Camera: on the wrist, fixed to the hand. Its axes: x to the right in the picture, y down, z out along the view.
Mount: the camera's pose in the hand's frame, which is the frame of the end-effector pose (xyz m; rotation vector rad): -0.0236 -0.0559 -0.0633 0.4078 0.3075 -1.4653
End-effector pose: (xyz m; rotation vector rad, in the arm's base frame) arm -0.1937 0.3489 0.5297 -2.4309 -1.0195 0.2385
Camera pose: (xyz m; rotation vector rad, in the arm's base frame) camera -0.2237 0.3423 0.6118 -0.8802 -1.9929 -0.3821
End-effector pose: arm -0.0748 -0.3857 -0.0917 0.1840 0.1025 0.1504
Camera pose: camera -0.0975 -0.4327 -0.1621 0.4482 0.5466 -1.3171
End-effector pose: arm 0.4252 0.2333 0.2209 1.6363 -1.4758 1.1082
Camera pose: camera 0.4704 0.3079 0.2298 2.0063 0.3293 0.6694
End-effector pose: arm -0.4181 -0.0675 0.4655 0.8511 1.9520 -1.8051
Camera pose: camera -0.4267 -0.0104 0.5315 0.2986 -1.4777 1.6205
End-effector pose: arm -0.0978 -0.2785 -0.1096 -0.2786 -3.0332 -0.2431
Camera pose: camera -0.0807 -0.3473 -0.0581 1.7692 -2.2538 0.2459
